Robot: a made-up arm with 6 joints.
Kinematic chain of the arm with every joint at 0, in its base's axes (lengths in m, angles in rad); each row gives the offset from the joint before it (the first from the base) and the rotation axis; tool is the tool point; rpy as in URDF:
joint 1: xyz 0 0 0.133 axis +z
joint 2: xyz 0 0 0 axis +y
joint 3: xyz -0.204 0 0.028 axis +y
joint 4: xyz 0.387 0 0.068 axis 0.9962 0 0.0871
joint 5: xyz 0 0 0 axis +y
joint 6: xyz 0.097 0 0.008 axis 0.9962 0 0.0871
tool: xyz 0 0 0 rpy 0 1.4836 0
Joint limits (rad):
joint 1: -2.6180..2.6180
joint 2: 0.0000..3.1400
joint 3: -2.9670..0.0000
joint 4: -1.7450..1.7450
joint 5: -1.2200..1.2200
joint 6: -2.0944..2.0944
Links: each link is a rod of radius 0.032 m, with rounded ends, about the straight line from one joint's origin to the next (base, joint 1, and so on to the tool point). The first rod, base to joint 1, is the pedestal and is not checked.
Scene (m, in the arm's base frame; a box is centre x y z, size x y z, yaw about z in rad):
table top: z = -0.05
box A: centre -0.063 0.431 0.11 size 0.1 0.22 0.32 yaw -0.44
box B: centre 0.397 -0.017 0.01 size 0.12 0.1 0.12 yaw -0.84
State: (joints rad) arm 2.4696 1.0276 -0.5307 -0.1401 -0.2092 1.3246
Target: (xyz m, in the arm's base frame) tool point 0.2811 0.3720 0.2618
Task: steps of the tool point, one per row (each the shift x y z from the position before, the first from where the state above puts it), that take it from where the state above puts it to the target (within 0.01 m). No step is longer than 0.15 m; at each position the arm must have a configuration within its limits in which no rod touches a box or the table.
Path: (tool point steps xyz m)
1: 0.0407 0.0736 0.0919
2: 0.0666 0.0509 0.0938
3: 0.0810 0.0200 0.0921
4: 0.0914 0.0408 -0.0461
5: 0.1028 0.0130 -0.0480
6: 0.1051 -0.0175 -0.0493
7: 0.0976 -0.0472 -0.0500

